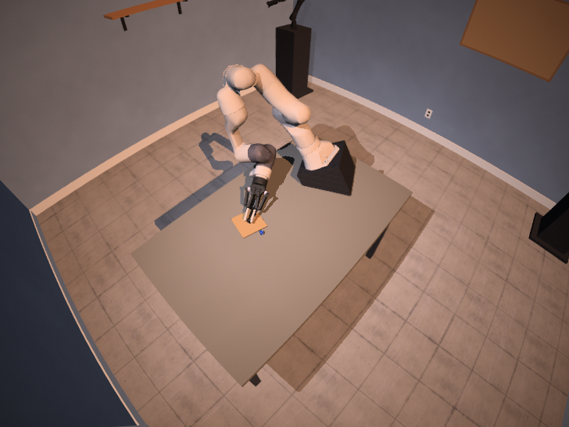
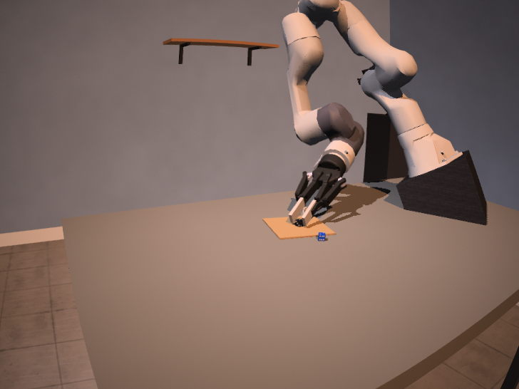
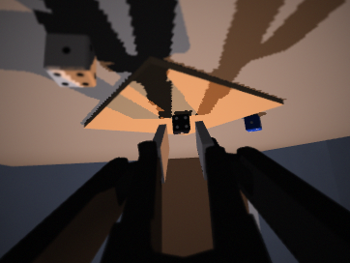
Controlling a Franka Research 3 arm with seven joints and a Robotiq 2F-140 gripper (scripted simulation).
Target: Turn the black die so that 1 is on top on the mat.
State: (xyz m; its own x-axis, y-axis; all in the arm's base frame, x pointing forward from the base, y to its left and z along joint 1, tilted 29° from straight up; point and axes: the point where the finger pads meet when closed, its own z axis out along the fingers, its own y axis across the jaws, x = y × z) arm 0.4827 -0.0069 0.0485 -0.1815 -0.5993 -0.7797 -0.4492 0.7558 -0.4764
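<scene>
Right now my hand is 20 mm short of the black die, 20 mm above it and 10 mm to the right of it. Also, from my hand: orange mat: 30 mm below, 20 mm ahead, 10 mm to the left; blue die: 100 mm to the left, 30 mm below, 20 mm ahead; white die: 80 mm to the right, 60 mm behind, 30 mm below.
</scene>
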